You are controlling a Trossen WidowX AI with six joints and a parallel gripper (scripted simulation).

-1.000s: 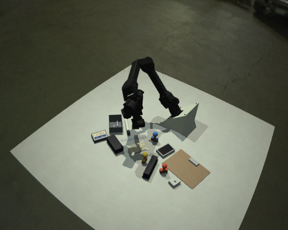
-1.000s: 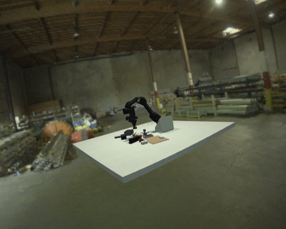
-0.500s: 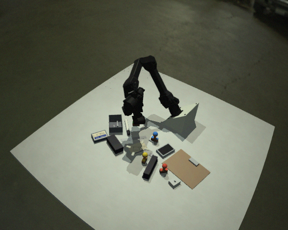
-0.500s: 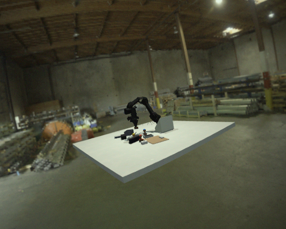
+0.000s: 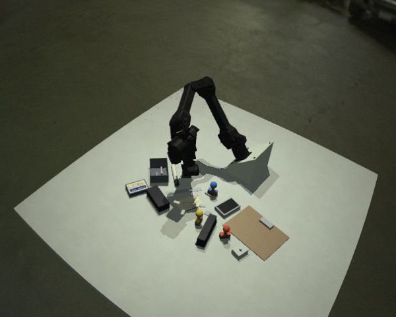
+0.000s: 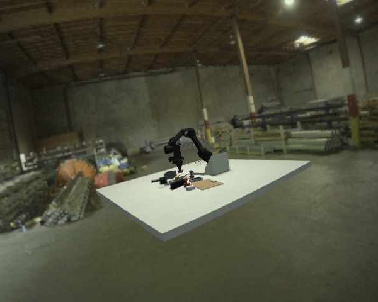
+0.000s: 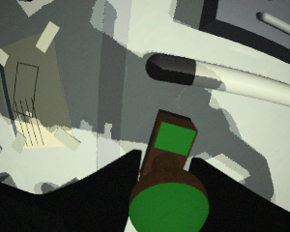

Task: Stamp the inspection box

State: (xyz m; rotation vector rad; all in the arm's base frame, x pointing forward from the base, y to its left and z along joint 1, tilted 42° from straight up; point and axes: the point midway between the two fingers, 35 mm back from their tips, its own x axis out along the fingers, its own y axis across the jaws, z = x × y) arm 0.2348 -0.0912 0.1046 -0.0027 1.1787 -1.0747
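Right now my gripper tip is right at the green-knobbed stamp. The rest, counted from my gripper tip: dark tray: 3 cm ahead, 13 cm to the right, 5 cm below; then blue stamp: 3 cm behind, 12 cm to the left, 4 cm below; then pale card: 8 cm ahead, 8 cm to the left, 7 cm below.
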